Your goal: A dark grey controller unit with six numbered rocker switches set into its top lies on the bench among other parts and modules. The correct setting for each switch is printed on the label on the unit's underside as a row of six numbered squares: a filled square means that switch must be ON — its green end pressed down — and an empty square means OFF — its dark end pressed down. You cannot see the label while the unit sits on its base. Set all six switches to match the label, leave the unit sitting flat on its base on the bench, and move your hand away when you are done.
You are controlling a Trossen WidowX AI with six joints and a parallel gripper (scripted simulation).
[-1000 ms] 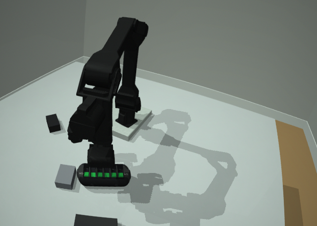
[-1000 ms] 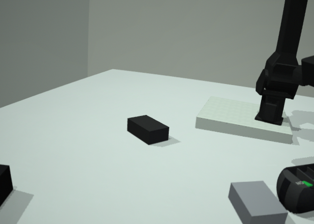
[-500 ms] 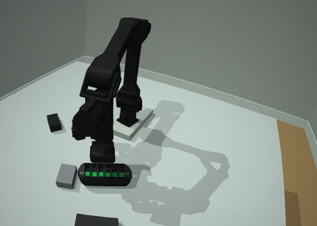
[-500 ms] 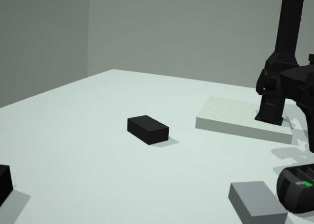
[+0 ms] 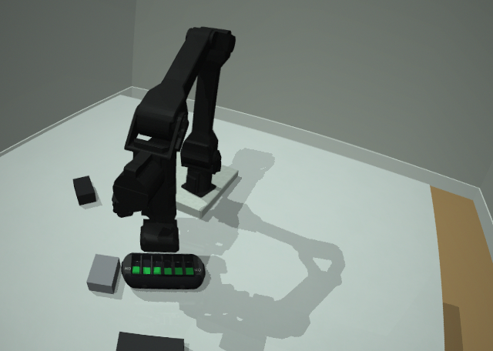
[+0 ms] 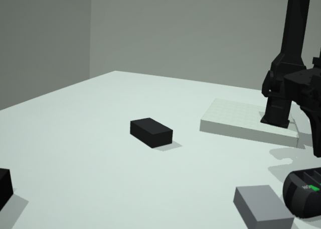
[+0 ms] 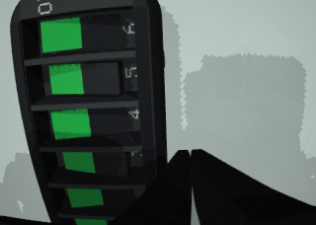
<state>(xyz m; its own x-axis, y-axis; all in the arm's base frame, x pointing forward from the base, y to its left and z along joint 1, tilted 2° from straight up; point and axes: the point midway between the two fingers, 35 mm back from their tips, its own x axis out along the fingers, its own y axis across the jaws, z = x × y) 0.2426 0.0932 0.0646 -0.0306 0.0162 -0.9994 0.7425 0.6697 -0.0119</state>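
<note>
Now: gripper tip 11 cm short of the grey block, 6 cm to the left of it and 5 cm above it.
</note>
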